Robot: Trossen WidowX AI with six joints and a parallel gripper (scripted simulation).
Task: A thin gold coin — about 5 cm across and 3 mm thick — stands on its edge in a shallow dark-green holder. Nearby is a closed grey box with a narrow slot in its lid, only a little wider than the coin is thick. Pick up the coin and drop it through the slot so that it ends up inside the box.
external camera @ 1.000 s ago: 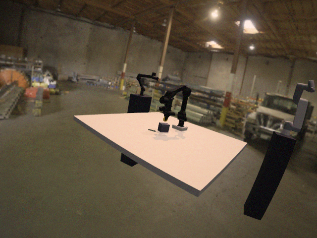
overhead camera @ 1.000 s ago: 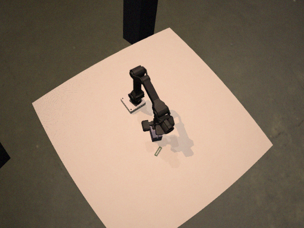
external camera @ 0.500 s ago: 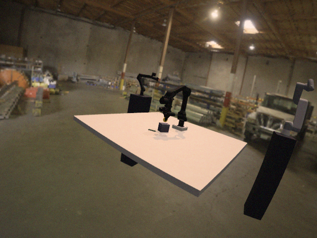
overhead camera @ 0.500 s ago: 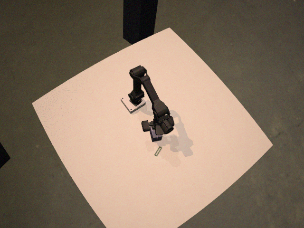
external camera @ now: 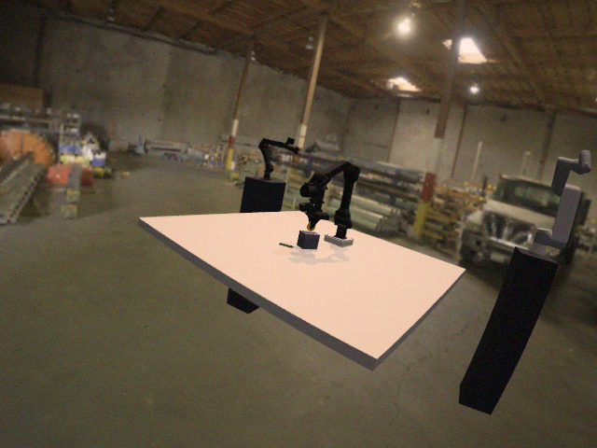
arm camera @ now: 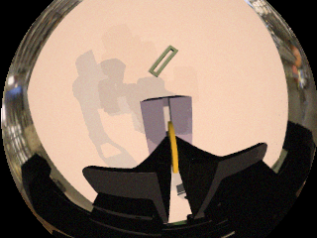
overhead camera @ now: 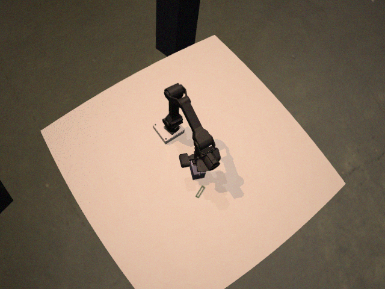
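Right now my gripper tip is 1 cm below the gold coin.
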